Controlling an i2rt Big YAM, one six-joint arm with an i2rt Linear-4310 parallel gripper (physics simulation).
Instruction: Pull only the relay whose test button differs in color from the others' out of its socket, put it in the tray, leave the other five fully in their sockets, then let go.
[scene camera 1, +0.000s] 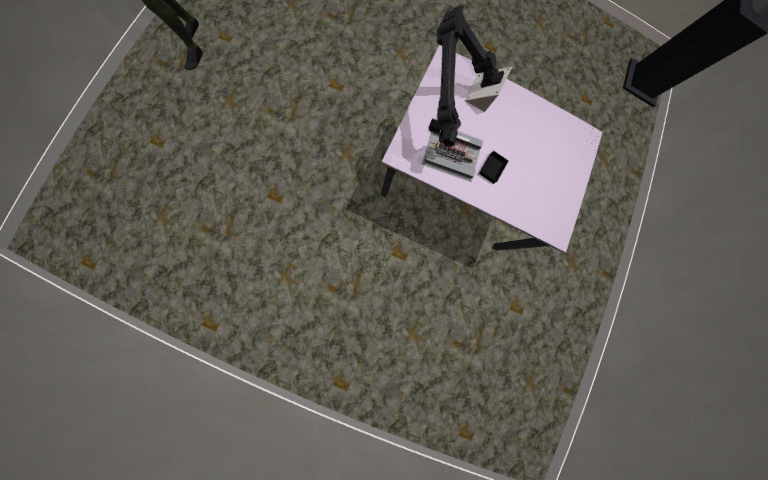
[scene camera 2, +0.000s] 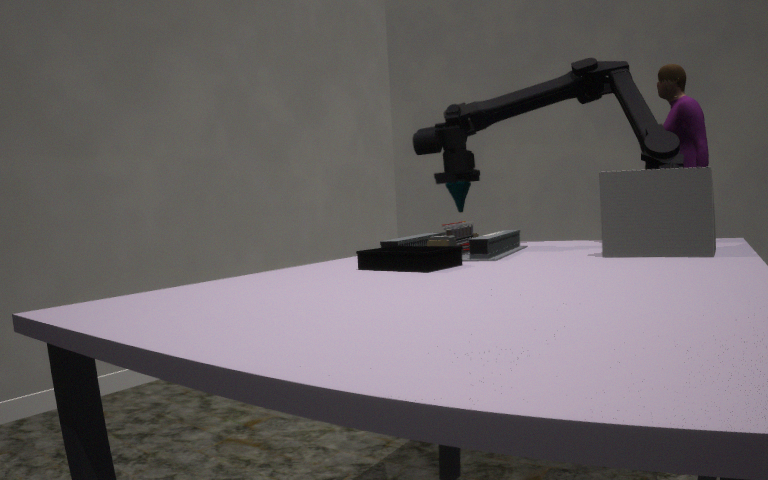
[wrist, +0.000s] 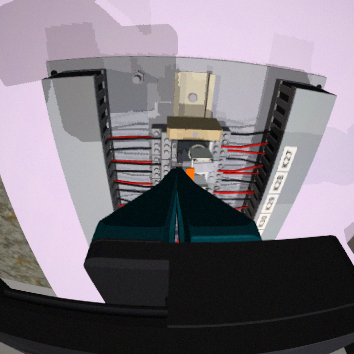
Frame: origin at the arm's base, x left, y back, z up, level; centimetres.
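Where they show: gripper, fingertip midpoint: (scene camera 1: 441, 142) (scene camera 2: 460, 212) (wrist: 176, 176); arm's base at its link origin: (scene camera 1: 492, 80) (scene camera 2: 669, 202).
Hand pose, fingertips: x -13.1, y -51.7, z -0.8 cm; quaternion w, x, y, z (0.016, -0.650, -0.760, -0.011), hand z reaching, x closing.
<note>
Each offset is from my fingertips to the top centre of the thing. Level surfaces: height alone.
My gripper (scene camera 2: 461, 211) (wrist: 176, 176) is shut with nothing between its teal fingertips. It points down above the row of relays {dx +9.3, dy +2.7, dz -2.3 cm} (scene camera 2: 459, 229), with a gap under the tips in the scene camera 2 view. In the wrist view, an orange test button {dx +1.1, dy +1.2, dz -2.1 cm} (wrist: 190, 174) shows just beside the fingertips, on a relay near the tan end block {dx -0.7, dy +1.6, dz -5.2 cm} (wrist: 194, 131). The fingers hide most of the row, so the other relays' buttons do not show there. The black tray {dx +35.7, dy +5.3, dz -5.7 cm} (scene camera 1: 487, 161) (scene camera 2: 408, 260) stands beside the relay panel {dx +9.6, dy +2.7, dz -8.2 cm} (wrist: 122, 95); I see no relay in it in the scene camera 1 view.
Grey slotted wire ducts {dx +10.6, dy -6.9, dz -4.9 cm} (wrist: 70, 145) {dx +8.5, dy +12.4, dz -4.9 cm} (wrist: 307, 120) flank the relay row, and the right one carries labels K27 to K30. Red and black wires run from sockets to ducts. The pink table {dz -9.2 cm} (scene camera 1: 538, 169) (scene camera 2: 283, 316) bears a grey box (scene camera 2: 656, 212) under the arm's base. A person (scene camera 2: 692, 127) stands beyond it.
</note>
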